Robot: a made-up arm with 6 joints.
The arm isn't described. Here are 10 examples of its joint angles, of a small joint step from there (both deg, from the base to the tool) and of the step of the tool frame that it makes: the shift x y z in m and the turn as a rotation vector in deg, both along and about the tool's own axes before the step.
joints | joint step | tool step
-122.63 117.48 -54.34 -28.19 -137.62 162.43 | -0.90 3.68 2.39 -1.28 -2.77 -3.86 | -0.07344 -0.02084 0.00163 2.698 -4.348 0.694
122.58 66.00 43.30 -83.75 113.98 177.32 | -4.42 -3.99 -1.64 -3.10 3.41 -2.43 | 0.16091 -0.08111 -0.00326 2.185 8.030 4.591
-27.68 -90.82 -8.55 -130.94 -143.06 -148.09 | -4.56 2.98 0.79 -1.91 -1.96 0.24 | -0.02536 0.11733 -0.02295 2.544 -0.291 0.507
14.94 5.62 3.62 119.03 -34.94 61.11 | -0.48 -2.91 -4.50 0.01 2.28 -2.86 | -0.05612 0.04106 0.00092 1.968 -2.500 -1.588
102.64 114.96 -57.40 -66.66 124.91 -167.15 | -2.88 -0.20 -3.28 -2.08 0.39 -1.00 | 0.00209 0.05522 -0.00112 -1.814 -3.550 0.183
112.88 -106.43 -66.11 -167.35 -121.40 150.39 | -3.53 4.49 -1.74 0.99 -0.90 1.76 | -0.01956 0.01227 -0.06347 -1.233 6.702 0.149
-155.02 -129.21 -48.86 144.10 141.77 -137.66 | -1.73 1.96 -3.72 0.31 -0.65 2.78 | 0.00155 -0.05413 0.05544 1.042 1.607 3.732
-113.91 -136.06 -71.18 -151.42 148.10 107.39 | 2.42 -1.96 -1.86 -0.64 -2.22 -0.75 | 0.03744 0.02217 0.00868 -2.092 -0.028 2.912
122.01 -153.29 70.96 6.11 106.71 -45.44 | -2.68 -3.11 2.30 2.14 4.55 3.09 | 0.15722 0.01101 -0.03865 -1.945 -7.451 6.889
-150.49 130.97 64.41 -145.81 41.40 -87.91 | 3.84 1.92 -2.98 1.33 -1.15 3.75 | 0.04308 0.04910 0.13832 -10.037 0.096 2.098
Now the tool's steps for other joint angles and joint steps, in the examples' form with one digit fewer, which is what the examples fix.
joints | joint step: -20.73 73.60 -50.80 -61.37 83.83 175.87 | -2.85 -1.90 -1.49 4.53 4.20 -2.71
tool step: 0.0326 0.0490 -0.0307 3.73 2.81 -2.53
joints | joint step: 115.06 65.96 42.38 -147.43 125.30 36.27 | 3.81 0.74 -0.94 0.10 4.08 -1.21
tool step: -0.0220 -0.1249 -0.0583 -0.82 -5.07 0.86
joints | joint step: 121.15 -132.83 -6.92 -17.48 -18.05 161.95 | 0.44 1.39 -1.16 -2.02 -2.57 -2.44
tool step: 0.0394 0.0280 0.0197 5.03 -4.57 1.81
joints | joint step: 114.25 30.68 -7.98 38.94 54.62 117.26 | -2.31 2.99 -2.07 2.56 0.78 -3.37
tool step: -0.0178 0.1013 0.0480 4.36 -3.59 2.95
